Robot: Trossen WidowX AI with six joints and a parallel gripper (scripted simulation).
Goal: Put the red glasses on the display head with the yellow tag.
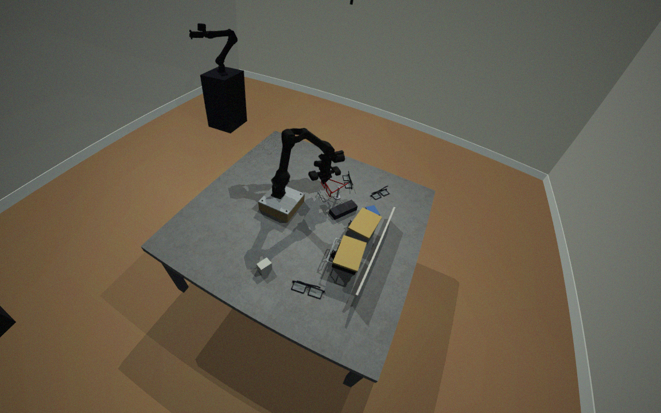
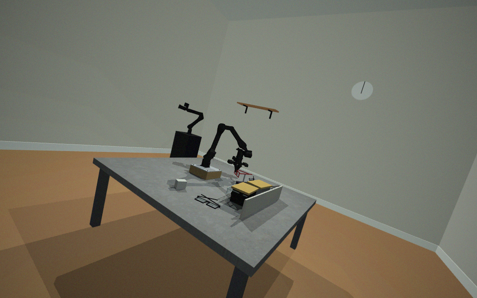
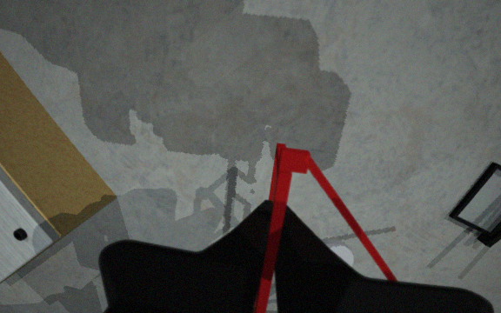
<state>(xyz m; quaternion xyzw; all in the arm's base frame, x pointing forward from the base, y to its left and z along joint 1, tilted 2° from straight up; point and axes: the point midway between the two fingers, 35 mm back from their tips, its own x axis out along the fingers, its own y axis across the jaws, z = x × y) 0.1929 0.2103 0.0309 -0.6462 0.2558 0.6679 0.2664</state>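
The peg stand is 100 mm ahead of my gripper tip, 40 mm below it and 10 mm to the right of it. Round my gripper tip: white panel 430 mm ahead, 330 mm to the right, 10 mm below; then dark case 170 mm ahead, 100 mm to the right, 40 mm below; then blue tag 330 mm ahead, 60 mm below, 20 mm to the right.
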